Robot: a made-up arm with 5 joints.
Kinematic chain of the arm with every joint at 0, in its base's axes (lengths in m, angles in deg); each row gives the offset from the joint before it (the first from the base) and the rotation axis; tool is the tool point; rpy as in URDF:
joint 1: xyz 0 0 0.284 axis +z
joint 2: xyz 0 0 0 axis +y
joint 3: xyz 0.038 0 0.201 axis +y
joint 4: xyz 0.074 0 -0.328 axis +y
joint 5: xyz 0.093 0 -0.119 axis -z
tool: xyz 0 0 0 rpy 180 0 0
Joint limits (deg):
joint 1: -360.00..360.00
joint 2: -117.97..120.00
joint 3: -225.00..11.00
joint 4: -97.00..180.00
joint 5: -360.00..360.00
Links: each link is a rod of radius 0.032 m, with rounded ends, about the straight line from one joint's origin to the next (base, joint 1, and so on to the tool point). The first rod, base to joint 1, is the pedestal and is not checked.
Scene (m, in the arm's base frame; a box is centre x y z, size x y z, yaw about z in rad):
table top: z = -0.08
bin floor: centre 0 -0.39 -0.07 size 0.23 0.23 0.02 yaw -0.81
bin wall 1: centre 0.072 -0.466 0 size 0.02 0.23 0.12 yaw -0.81
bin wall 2: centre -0.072 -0.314 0 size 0.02 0.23 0.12 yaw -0.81
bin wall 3: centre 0.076 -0.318 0 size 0.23 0.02 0.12 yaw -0.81
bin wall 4: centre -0.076 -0.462 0 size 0.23 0.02 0.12 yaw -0.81
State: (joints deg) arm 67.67 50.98 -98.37 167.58 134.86
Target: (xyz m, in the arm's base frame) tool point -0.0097 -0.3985 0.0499
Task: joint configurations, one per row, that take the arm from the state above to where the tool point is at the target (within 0.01 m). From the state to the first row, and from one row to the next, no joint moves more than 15 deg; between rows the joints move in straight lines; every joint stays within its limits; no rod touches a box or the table.
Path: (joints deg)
1: 53.21 51.55 -99.94 165.31 134.86
2: 38.75 52.12 -101.51 163.05 134.86
3: 24.29 52.69 -103.08 160.78 134.86
4: 9.83 53.26 -104.65 158.52 134.86
5: -4.63 53.83 -106.22 156.25 134.86
6: -19.09 54.39 -107.79 153.98 134.86
7: -33.55 54.96 -109.36 151.72 134.86
8: -48.01 55.53 -110.93 149.45 134.86
9: -62.47 56.10 -112.50 147.19 134.86
10: -76.93 56.67 -114.06 144.92 134.86
11: -91.39 57.24 -115.63 142.65 134.86
12: -91.39 69.51 -119.09 129.40 134.86

